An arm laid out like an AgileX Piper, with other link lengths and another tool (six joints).
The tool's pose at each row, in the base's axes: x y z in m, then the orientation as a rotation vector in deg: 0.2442, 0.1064, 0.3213, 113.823, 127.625, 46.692; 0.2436, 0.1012, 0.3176, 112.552, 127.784, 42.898; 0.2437, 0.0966, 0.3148, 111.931, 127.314, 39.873; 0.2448, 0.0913, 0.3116, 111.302, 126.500, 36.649; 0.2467, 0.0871, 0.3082, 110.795, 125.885, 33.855; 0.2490, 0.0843, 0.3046, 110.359, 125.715, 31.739; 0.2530, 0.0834, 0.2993, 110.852, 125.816, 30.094
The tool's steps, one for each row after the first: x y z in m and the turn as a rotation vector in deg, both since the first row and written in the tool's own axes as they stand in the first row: -0.0059, -0.0023, 0.0011, 0.737, -2.547, -1.154; -0.0111, -0.0035, 0.0020, 1.170, -4.767, -1.680; -0.0172, -0.0040, 0.0033, 1.504, -7.282, -2.137; -0.0225, -0.0038, 0.0055, 1.911, -9.391, -2.520; -0.0266, -0.0033, 0.0085, 2.408, -10.831, -2.907; -0.0298, -0.0018, 0.0142, 3.286, -11.557, -2.714
